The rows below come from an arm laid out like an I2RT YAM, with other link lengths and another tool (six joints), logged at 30 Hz.
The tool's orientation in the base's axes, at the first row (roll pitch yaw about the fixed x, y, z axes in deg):
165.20, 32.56, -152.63
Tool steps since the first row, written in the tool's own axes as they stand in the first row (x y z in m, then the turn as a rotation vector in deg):
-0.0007, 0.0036, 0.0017, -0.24, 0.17, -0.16
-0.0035, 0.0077, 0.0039, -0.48, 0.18, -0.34
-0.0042, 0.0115, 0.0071, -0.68, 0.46, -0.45
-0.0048, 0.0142, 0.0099, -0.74, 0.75, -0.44
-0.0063, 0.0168, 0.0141, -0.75, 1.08, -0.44
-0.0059, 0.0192, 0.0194, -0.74, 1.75, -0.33
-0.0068, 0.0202, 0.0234, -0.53, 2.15, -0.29
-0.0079, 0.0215, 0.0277, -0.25, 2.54, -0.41
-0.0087, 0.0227, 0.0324, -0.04, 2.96, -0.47
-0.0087, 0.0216, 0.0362, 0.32, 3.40, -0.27
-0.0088, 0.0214, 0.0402, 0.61, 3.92, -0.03
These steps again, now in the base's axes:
-0.0009, 0.0039, -0.0002, 0.03, 0.15, 0.30
-0.0004, 0.0093, 0.0004, 0.14, 0.17, 0.57
-0.0009, 0.0141, -0.0010, 0.09, 0.42, 0.83
-0.0010, 0.0178, -0.0024, -0.02, 0.68, 0.92
0.0001, 0.0224, -0.0045, -0.20, 0.94, 0.99
0.0002, 0.0266, -0.0085, -0.55, 1.52, 1.04
0.0017, 0.0296, -0.0111, -0.92, 1.78, 0.98
0.0033, 0.0331, -0.0137, -1.39, 1.93, 1.02
0.0048, 0.0365, -0.0168, -1.81, 2.15, 1.04
0.0067, 0.0374, -0.0202, -2.26, 2.45, 0.78
0.0083, 0.0392, -0.0234, -2.69, 2.87, 0.54

